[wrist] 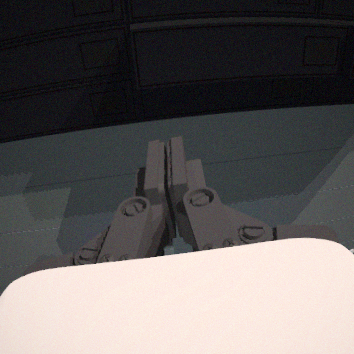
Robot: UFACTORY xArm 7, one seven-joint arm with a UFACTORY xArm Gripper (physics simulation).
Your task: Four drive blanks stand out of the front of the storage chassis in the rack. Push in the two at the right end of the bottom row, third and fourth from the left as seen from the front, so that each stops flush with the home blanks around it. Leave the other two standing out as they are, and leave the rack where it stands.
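Frame: origin at the arm's base, x left, y back, z up, level; metres.
Seen in the pictures: gripper, fingertip midpoint: (170, 162).
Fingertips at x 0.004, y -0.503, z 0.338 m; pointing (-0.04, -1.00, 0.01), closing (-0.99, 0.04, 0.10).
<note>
Pixels of each thing's top centre, then the offset from my fingertips to it. "*": a spot on its surface instead.
- storage chassis, surface spot: (210, 60) * dx -0.022, dy -0.008, dz +0.048 m
- wide blank, middle of its top: (216, 14) dx -0.037, dy -0.069, dz +0.065 m
The dark front of the storage chassis (210, 60) runs across the top of the wrist view, with rows of drive blanks marked by small squares. A wide blank (225, 52) shows right of centre, with a paler strip along its upper edge. More blanks (60, 60) show at the left. The front is very dark, and I cannot tell which blanks stand out or sit flush. My gripper (170, 162) is shut and empty. In the picture its fingertips lie below the lower edge of the chassis front, over a grey-green surface. The right end of the bottom row is not clearly shown.
A grey-green panelled surface (260, 135) with thin seams lies below the dark front and behind the fingers. Shadows fall across it at left and right. The pale wrist housing (180, 300) hides the bottom of the view.
</note>
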